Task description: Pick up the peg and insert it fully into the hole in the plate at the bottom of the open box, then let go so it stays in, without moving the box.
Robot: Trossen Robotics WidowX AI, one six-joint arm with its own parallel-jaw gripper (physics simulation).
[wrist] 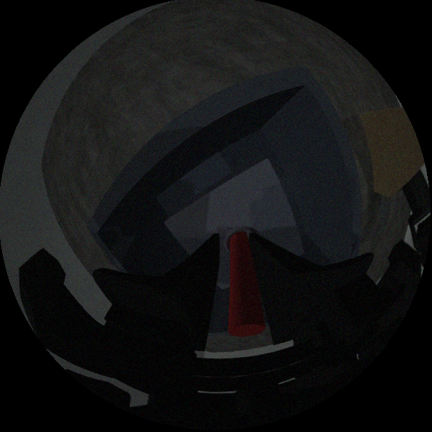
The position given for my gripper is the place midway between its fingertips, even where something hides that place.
In view: my gripper (233,238) and a pale plate (251,198).
